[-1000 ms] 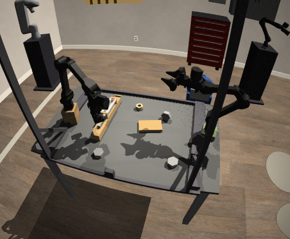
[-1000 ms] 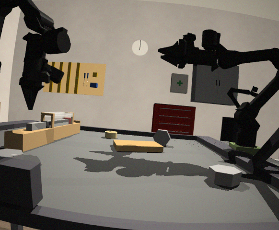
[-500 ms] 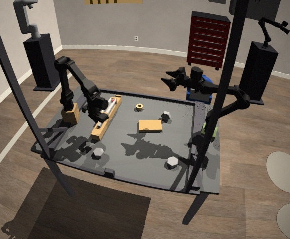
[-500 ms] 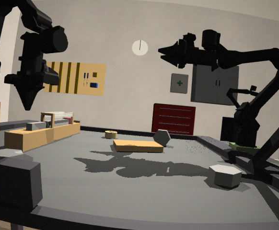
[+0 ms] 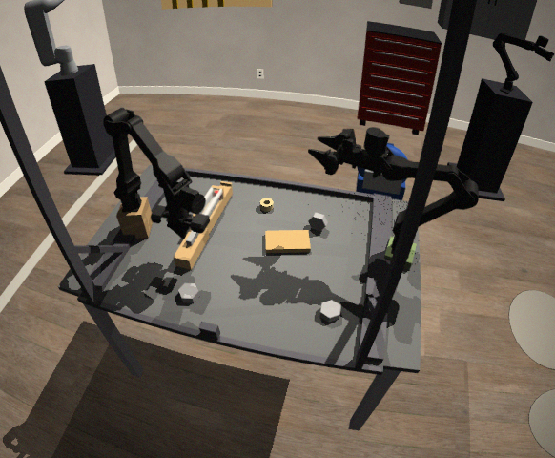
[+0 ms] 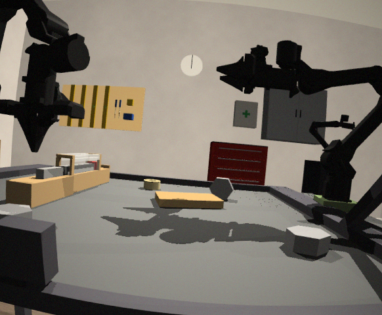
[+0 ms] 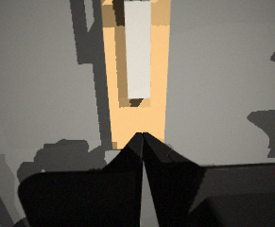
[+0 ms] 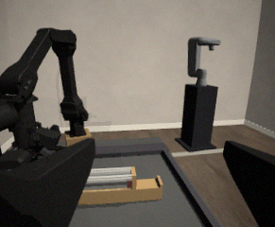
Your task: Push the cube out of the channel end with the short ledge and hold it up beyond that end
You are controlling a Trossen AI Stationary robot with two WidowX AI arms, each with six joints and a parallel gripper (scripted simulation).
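My left gripper is now 280 mm short of the red cube, 40 mm to the left of it and 80 mm above it. Also, from my left hand: tan channel (200 mm ahead, 30 mm to the right, 80 mm below); tan ring (300 mm ahead, 220 mm to the right, 120 mm below); flat tan plate (120 mm ahead, 320 mm to the right, 130 mm below).
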